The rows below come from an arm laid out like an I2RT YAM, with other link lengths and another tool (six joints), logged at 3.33 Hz.
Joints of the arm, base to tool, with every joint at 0 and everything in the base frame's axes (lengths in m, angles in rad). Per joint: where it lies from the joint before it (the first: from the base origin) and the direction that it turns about. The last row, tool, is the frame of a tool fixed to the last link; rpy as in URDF.
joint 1: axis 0 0 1 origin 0 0 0.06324
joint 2: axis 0 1 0 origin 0.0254 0.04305 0.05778
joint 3: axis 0 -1 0 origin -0.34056 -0.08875 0
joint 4: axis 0 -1 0 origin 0.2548 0.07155 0.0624
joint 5: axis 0 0 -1 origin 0.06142 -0.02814 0.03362
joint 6: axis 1 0 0 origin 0.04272 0 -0.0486
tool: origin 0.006 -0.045 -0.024 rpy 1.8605 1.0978 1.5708
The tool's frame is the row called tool.
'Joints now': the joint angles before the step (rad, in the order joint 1, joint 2, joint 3, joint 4, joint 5, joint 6). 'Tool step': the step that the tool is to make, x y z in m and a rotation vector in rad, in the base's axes. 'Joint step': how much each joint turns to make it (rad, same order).
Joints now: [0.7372 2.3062 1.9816 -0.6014 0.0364 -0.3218]
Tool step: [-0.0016 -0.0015 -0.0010 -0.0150 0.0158 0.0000]
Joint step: [0.0000 0.0000 -0.0001 -0.0217 0.0004 -0.0003]
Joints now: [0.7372 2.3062 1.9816 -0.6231 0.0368 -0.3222]
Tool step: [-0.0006 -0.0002 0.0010 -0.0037 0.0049 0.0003]
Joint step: [0.0004 -0.0003 0.0044 -0.0108 -0.0004 0.0004]
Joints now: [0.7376 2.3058 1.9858 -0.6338 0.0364 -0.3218]
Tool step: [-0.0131 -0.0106 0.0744 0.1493 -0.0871 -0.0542]
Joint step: [-0.0001 -0.1133 0.0571 -0.0080 -0.0050 0.0748]
